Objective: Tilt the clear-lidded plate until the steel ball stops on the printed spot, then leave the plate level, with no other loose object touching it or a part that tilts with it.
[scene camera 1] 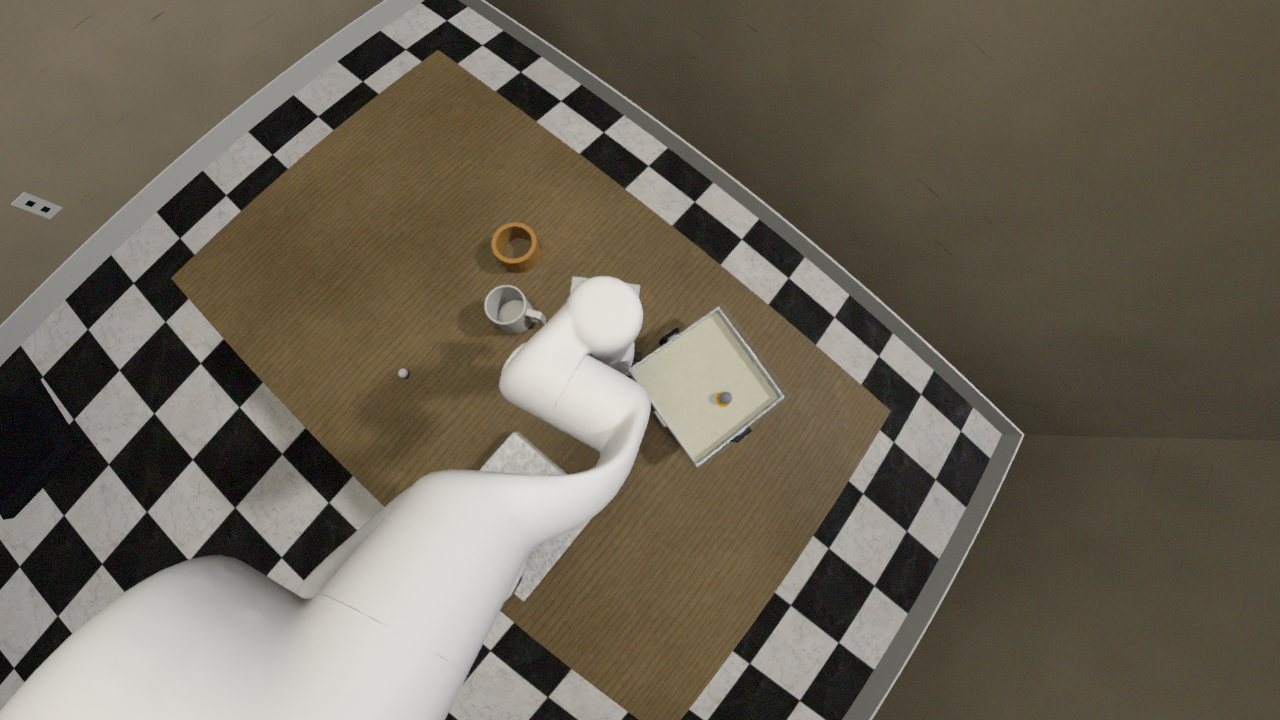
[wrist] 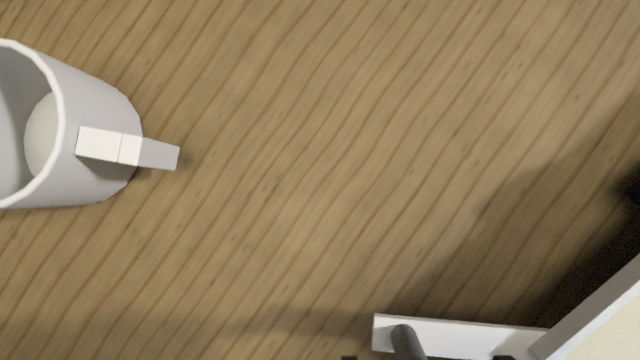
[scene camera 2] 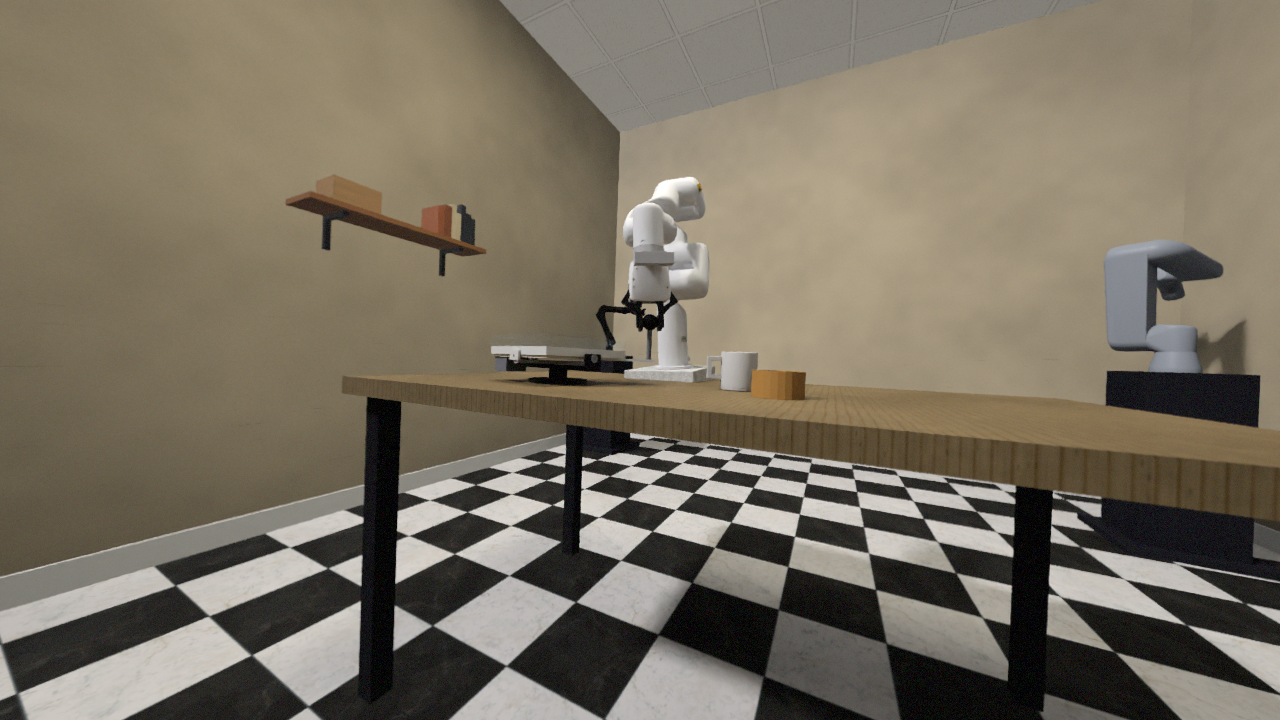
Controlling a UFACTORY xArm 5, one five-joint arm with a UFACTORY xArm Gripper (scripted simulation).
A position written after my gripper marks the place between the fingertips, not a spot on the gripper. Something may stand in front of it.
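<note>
From scene camera 2 I can see my gripper [scene camera 2: 650, 331], along with a square clear-lidded plate [scene camera 2: 506, 347] and a white mug [scene camera 2: 736, 367]. Scene camera 1 gives me the mug [scene camera 1: 505, 303]. And on the wrist view there's the mug [wrist: 72, 176] again, together with the plate [wrist: 600, 319].
</note>
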